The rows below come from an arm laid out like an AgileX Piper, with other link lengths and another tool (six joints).
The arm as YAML. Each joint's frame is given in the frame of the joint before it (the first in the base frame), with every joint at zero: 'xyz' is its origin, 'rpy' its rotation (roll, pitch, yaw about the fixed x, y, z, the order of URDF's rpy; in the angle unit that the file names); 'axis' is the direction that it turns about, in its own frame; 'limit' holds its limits. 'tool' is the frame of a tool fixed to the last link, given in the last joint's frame.
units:
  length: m
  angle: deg
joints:
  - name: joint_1
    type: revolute
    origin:
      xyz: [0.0, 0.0, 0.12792]
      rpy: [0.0, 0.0, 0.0]
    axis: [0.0, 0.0, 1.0]
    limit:
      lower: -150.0
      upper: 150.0
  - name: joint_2
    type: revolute
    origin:
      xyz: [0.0, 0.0, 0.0]
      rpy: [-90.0, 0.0, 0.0]
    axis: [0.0, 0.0, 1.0]
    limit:
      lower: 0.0
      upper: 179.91
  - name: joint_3
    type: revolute
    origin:
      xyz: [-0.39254, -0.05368, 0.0]
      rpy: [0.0, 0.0, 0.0]
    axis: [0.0, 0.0, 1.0]
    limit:
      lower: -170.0
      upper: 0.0
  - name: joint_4
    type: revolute
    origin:
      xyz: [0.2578, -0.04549, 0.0]
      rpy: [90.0, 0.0, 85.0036]
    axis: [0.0, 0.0, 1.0]
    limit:
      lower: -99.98
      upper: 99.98
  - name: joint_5
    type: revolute
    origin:
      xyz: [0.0, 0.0, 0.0]
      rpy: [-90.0, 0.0, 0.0]
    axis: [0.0, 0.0, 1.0]
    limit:
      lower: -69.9
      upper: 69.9
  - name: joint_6
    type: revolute
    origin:
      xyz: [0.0, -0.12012, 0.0]
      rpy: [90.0, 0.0, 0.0]
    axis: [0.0, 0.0, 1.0]
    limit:
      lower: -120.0
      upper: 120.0
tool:
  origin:
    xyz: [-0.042, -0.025, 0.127]
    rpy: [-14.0, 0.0, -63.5]
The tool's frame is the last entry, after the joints.
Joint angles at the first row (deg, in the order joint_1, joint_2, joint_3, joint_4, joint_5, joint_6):
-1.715, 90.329, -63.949, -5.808, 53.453, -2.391
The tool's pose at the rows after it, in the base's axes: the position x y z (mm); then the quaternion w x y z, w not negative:
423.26, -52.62, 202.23, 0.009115, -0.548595, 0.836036, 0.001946
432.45, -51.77, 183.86, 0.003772, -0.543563, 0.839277, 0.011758
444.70, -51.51, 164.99, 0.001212, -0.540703, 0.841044, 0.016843
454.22, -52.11, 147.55, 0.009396, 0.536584, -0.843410, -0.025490
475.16, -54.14, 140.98, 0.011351, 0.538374, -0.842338, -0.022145
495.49, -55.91, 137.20, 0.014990, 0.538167, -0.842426, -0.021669
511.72, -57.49, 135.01, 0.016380, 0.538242, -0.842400, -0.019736
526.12, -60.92, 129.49, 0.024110, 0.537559, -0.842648, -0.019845
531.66, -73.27, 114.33, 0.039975, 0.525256, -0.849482, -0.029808
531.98, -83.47, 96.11, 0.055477, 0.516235, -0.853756, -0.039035
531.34, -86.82, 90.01, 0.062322, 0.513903, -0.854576, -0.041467
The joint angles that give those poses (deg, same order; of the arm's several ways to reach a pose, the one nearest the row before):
-1.715, 93.385, -63.947, -5.567, 51.938, -1.726
-1.716, 96.158, -63.950, -5.164, 50.359, -1.077
-1.715, 99.178, -64.069, -5.045, 48.060, -0.562
-1.716, 102.262, -65.174, -5.045, 47.688, -0.001
-1.715, 105.396, -68.569, -5.548, 47.916, 0.000
-1.715, 108.433, -72.890, -5.780, 49.522, 0.000
-1.716, 110.715, -76.350, -6.024, 50.712, -0.001
-1.832, 113.333, -79.971, -6.480, 52.466, 0.000
-3.006, 116.222, -82.478, -6.595, 54.274, 0.305
-3.977, 118.587, -83.287, -6.836, 54.808, 0.526
-4.229, 119.353, -83.509, -7.110, 55.081, 0.648

